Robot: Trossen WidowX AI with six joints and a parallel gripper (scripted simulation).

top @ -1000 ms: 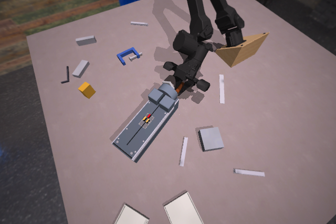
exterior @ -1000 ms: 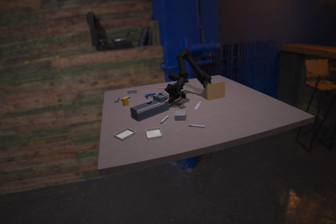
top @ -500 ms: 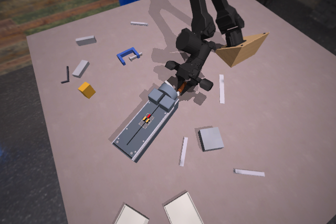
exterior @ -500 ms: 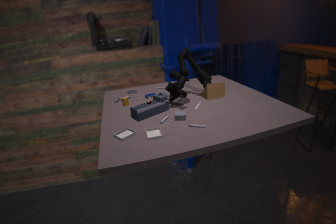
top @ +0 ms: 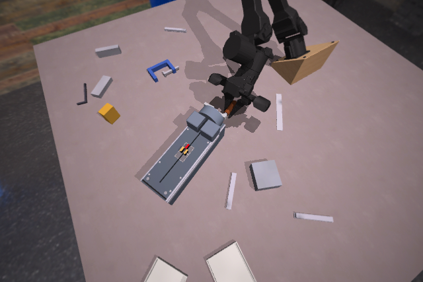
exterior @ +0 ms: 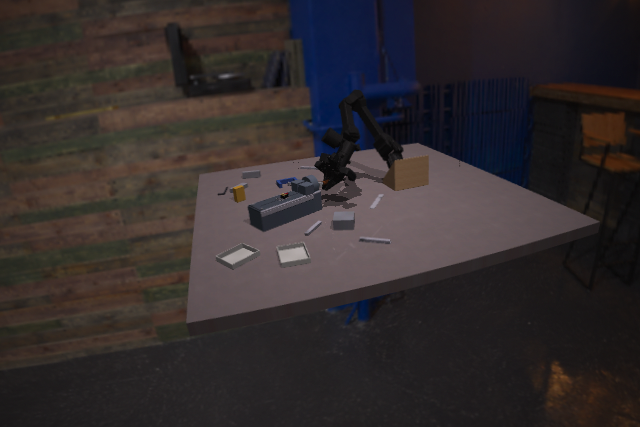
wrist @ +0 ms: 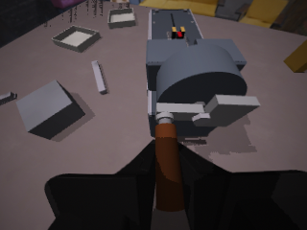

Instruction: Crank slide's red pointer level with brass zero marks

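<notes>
The red pointer lies 150 mm ahead of my gripper tip, 30 mm to the left of it and 20 mm above it. Also, from my gripper tip: grey block 200 mm to the left, 50 mm below; blue clamp 330 mm to the right, 70 mm ahead, 60 mm below; brown crank handle 30 mm above, 20 mm behind, 10 mm to the right.
</notes>
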